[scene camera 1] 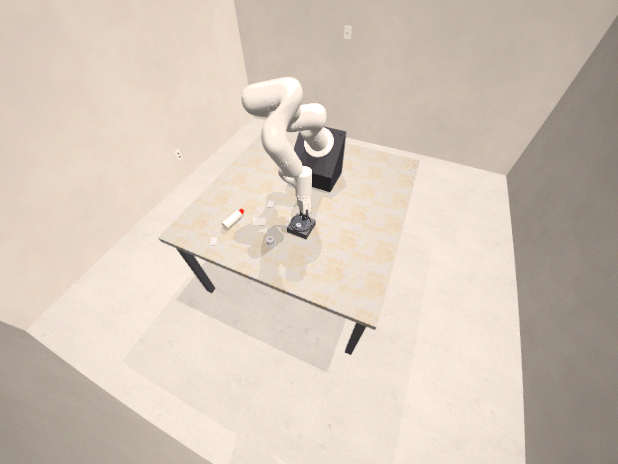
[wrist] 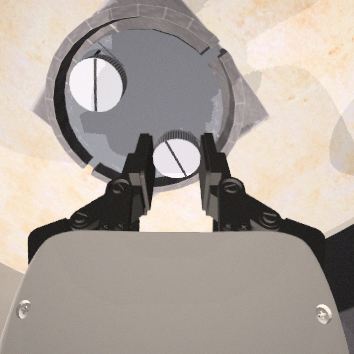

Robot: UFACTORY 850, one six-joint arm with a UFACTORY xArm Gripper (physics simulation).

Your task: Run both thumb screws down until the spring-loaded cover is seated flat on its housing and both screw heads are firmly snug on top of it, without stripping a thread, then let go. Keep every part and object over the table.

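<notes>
My gripper [scene camera 1: 304, 216] [wrist: 176, 151] is shut on one thumb screw [wrist: 177, 158], a white slotted head with a knurled side, near the rim. The other thumb screw [scene camera 1: 298, 225] [wrist: 96, 84] stands free on the far left of the cover in the wrist view, its slot upright in that view. The round grey cover [wrist: 155, 80] lies inside the ring wall of the housing [scene camera 1: 301, 233] [wrist: 252, 107], which has a square base. Any gap under the cover or under the screw heads cannot be made out.
A white bottle with a red cap [scene camera 1: 232, 219] lies on the table [scene camera 1: 360, 240] to the left. A small grey round part [scene camera 1: 270, 241] stands left of the housing. Pale flat pieces, one [scene camera 1: 259, 221] near the housing, lie on the left side. The black robot base [scene camera 1: 330, 165] stands behind.
</notes>
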